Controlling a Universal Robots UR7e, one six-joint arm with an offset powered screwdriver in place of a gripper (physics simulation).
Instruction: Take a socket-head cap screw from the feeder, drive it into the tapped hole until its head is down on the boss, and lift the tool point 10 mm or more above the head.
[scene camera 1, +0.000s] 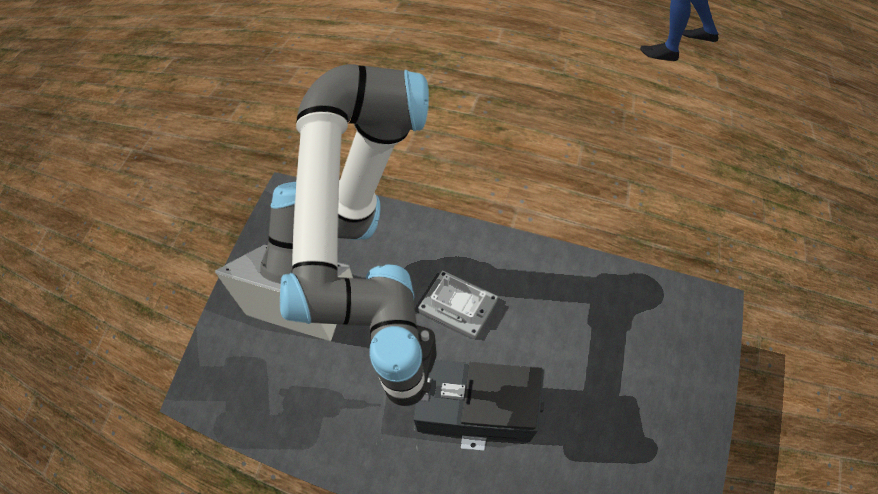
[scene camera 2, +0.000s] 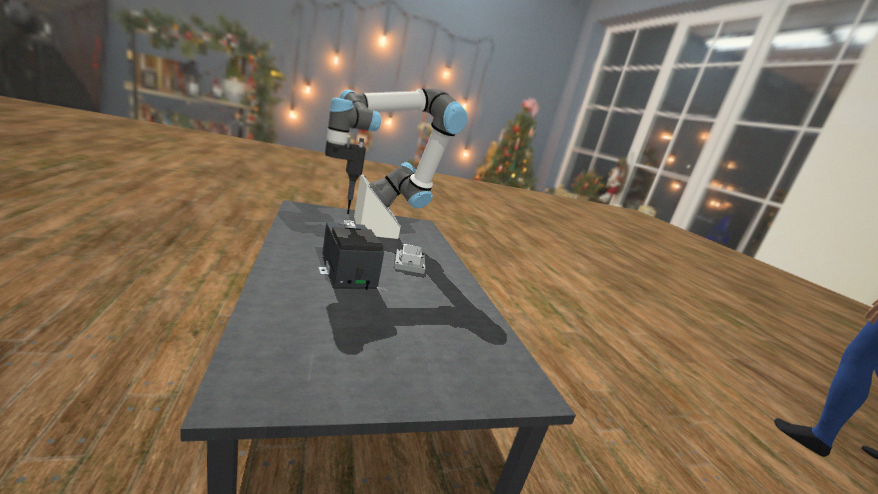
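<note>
The screwdriver (scene camera 2: 348, 212) points down above the far end of the dark box-shaped feeder (scene camera 1: 526, 399) (scene camera 2: 357, 267), with a small gap between its tip and the feeder's pickup end in scene camera 2. In scene camera 1 the wrist hides the tip. Whether a screw sits on the tip is too small to tell. A small white plate (scene camera 1: 453, 390) (scene camera 2: 349, 223) lies on the feeder's top. The light grey workpiece, an open housing on a base plate (scene camera 1: 485, 316) (scene camera 2: 410, 266), stands apart from the feeder. I cannot make out a screw in its tapped hole.
The arm stands on a pale wedge-shaped pedestal (scene camera 1: 276, 307) (scene camera 2: 375, 215) at one end of the dark grey table (scene camera 1: 675, 368) (scene camera 2: 380, 387). A white bracket (scene camera 1: 472, 443) (scene camera 2: 323, 270) juts from the feeder's side. A person's legs (scene camera 1: 679, 27) (scene camera 2: 848, 380) show beyond the table.
</note>
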